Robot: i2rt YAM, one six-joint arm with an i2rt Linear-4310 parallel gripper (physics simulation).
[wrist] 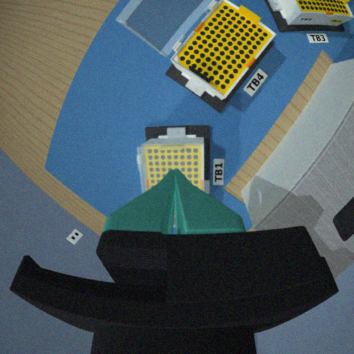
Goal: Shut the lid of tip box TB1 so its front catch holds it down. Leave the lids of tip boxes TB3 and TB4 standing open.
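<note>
Tip box TB1 (175,155) stands in the middle of the wrist view, its clear lid lying over the yellow tip rack; whether the front catch holds the lid cannot be told. Its near part is hidden behind my green fingertips. My gripper (174,176) is shut and empty, its tips over TB1 in this view. Tip box TB4 (225,47) is at the upper middle, its clear lid (162,20) standing open to the left. Tip box TB3 (322,12) is partly in view at the top right; its lid does not show.
The boxes stand on dark bases on a blue mat (95,120) with a wooden border (45,40). A large pale grey, partly see-through curved object (310,175) stands at the right, near TB1. Labels for TB1 (218,172), TB4 (256,82) and TB3 (317,38) lie beside the boxes.
</note>
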